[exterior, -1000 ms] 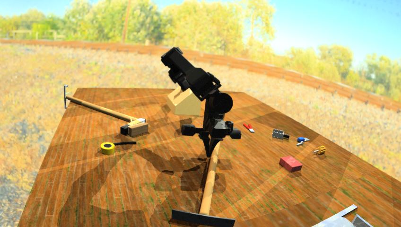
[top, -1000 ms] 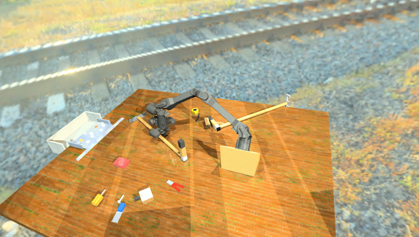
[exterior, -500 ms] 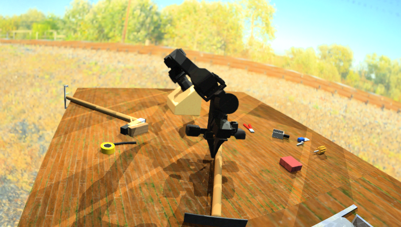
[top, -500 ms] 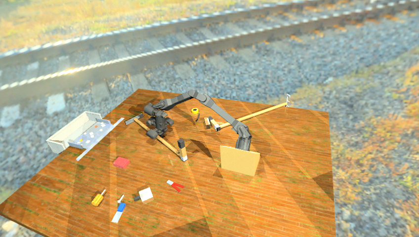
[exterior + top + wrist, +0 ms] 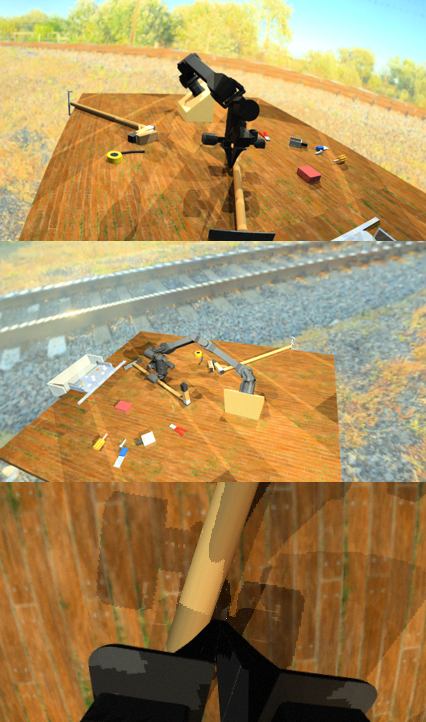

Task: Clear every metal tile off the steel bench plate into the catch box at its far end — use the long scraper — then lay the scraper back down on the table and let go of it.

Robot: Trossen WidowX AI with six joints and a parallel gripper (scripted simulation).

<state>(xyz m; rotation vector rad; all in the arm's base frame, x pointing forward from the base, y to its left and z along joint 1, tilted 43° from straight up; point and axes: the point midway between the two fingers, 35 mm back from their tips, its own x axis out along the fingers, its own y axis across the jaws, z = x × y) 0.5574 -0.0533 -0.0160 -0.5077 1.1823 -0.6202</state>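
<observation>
My gripper tip is now 30 mm short of the long scraper, 10 mm to the right of it and 50 mm below it. Round my gripper tip: red block: 80 mm ahead, 260 mm to the left; then wooden block: 230 mm behind, 240 mm to the right; then yellow tape roll: 70 mm behind, 360 mm to the right.
</observation>
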